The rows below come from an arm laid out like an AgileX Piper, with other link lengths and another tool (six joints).
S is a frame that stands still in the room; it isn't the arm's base.
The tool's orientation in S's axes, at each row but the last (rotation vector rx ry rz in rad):
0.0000, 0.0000, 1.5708
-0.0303, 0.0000, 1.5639
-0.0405, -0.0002, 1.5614
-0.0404, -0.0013, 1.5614
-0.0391, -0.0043, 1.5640
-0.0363, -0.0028, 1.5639
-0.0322, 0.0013, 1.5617
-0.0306, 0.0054, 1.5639
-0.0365, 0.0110, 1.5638
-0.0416, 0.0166, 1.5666
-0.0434, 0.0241, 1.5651
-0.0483, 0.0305, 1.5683
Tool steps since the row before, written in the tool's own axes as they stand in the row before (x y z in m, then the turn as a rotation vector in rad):
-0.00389, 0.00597, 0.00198, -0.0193, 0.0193, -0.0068
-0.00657, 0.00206, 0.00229, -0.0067, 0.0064, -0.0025
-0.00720, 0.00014, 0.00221, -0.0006, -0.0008, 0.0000
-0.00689, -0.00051, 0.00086, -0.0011, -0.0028, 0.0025
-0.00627, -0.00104, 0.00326, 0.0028, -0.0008, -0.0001
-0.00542, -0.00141, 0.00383, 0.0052, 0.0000, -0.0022
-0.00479, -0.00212, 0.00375, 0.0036, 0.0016, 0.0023
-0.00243, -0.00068, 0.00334, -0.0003, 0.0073, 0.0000
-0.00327, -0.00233, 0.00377, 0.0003, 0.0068, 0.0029
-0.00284, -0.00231, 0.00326, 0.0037, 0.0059, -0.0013
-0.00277, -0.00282, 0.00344, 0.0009, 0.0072, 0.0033
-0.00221, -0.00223, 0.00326, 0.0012, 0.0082, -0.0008
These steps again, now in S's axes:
-0.00597, -0.00389, 0.00198, -0.0193, -0.0193, -0.0068
-0.00215, -0.00651, 0.00238, -0.0064, -0.0067, -0.0025
-0.00027, -0.00714, 0.00239, 0.0008, -0.0006, 0.0000
0.00042, -0.00687, 0.00104, 0.0027, -0.0011, 0.0026
0.00091, -0.00620, 0.00343, 0.0008, 0.0028, -0.0001
0.00128, -0.00535, 0.00398, 0.0001, 0.0052, -0.0023
0.00200, -0.00473, 0.00389, -0.0016, 0.0037, 0.0022
0.00061, -0.00236, 0.00341, -0.0073, -0.0003, -0.0001
0.00225, -0.00317, 0.00390, -0.0068, 0.0004, 0.0028
0.00225, -0.00273, 0.00340, -0.0059, 0.0037, -0.0015
0.00276, -0.00263, 0.00359, -0.0072, 0.0011, 0.0032
0.00219, -0.00205, 0.00339, -0.0082, 0.0012, -0.0010

